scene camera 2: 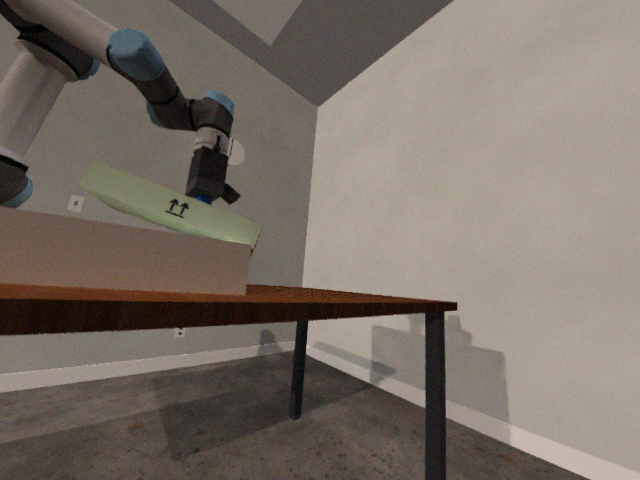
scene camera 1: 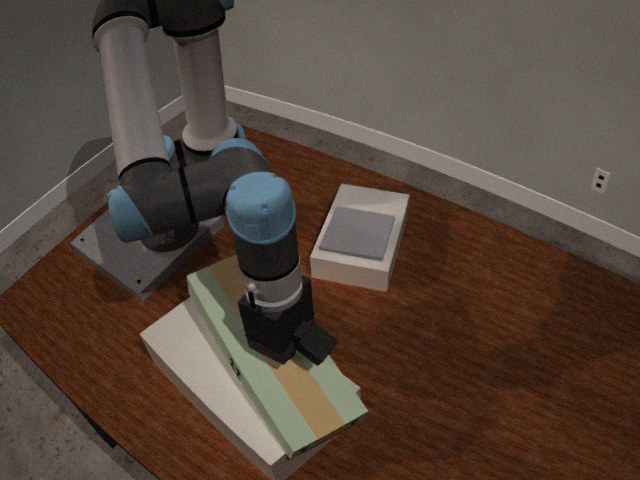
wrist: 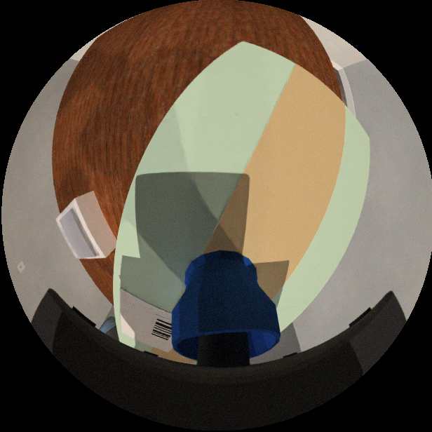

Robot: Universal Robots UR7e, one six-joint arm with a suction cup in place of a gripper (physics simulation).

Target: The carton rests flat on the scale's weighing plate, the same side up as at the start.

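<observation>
The carton [scene camera 1: 315,408] [scene camera 2: 129,193] [wrist: 300,150] is a long pale green box with a tan strip along its top. It hangs tilted over a white block, one end raised towards the robot's base and the other low near the block's top; whether the low end touches is unclear. The arrows on its side point up. My suction gripper [scene camera 2: 203,199] [wrist: 221,275] has its blue cup on the carton's top and holds it; in scene camera 1 the gripper body hides the cup. The scale [scene camera 1: 348,271] [wrist: 100,225] is white, with a grey weighing plate [scene camera 1: 356,232] [wrist: 79,232] bearing no carton.
The white block [scene camera 1: 201,372] [scene camera 2: 129,258] stands under the carton near the edge of the brown table [scene camera 1: 465,361] [scene camera 2: 336,307]. The scale stands apart from the block, towards the wall. The robot's grey base plate [scene camera 1: 116,263] is beyond the block's upper left side.
</observation>
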